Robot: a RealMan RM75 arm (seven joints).
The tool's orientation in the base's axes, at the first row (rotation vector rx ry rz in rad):
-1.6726, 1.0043, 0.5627
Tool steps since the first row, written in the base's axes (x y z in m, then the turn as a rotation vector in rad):
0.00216, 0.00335, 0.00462, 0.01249, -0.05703, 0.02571
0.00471, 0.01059, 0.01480, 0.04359, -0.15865, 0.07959
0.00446, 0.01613, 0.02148, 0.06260, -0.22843, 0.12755
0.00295, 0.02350, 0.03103, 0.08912, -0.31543, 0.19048
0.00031, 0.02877, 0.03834, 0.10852, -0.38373, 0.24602
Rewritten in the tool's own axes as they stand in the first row. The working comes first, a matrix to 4 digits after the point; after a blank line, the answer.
The tool's axes in the first row as the columns of a matrix, in the base's axes (used below as rounded here):
0.5359, -0.8366, 0.1137
-0.3398, -0.0905, 0.9361
-0.7728, -0.5404, -0.3328

-0.00355, -0.00461, 0.00184, 0.00620, -0.01918, -0.06052
-0.01251, -0.01290, 0.00552, 0.01576, -0.06512, -0.17004
-0.01969, -0.01680, 0.00846, 0.01260, -0.10063, -0.24916
-0.03038, -0.02136, 0.01201, 0.00774, -0.14895, -0.34853
-0.03924, -0.02358, 0.01421, -0.00158, -0.18901, -0.42875

